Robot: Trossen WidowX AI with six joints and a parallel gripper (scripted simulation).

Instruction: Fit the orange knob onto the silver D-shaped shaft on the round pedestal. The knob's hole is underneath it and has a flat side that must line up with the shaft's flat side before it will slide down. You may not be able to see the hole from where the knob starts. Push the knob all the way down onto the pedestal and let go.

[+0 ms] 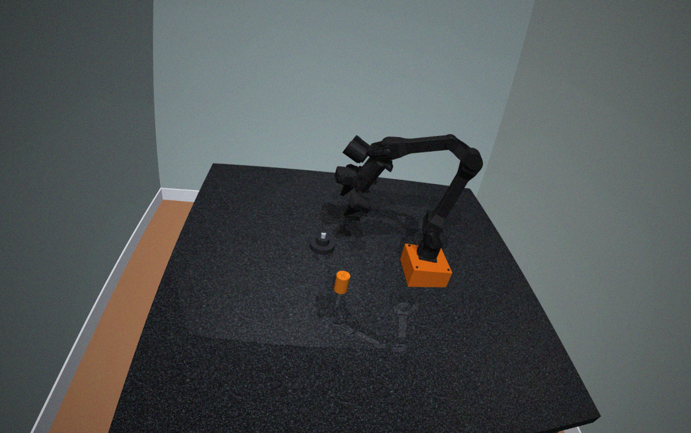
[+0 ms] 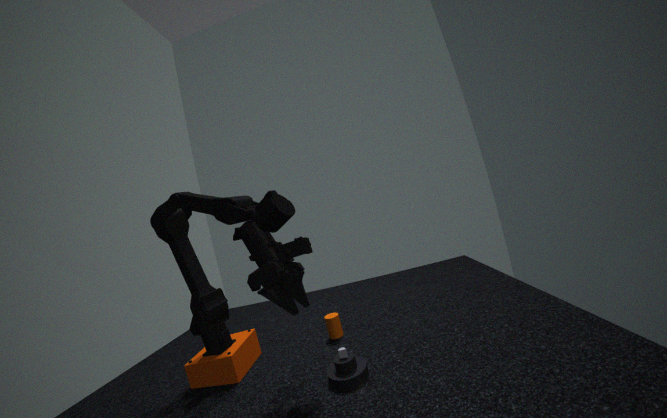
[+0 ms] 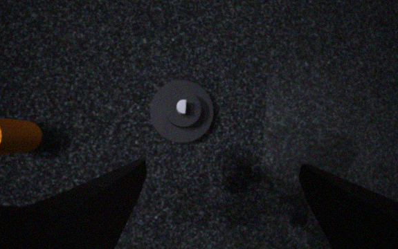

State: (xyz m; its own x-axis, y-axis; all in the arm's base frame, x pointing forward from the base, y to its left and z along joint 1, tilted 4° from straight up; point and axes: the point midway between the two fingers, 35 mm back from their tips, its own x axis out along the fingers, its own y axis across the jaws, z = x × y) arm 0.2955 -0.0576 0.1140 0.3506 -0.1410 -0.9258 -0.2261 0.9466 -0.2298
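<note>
Now: the orange knob 4 cm behind my gripper tip, 22 cm to the left of it and 12 cm below it. Also, from my gripper tip: dark round pedestal (5 cm ahead, 3 cm to the left, 13 cm below).
</note>
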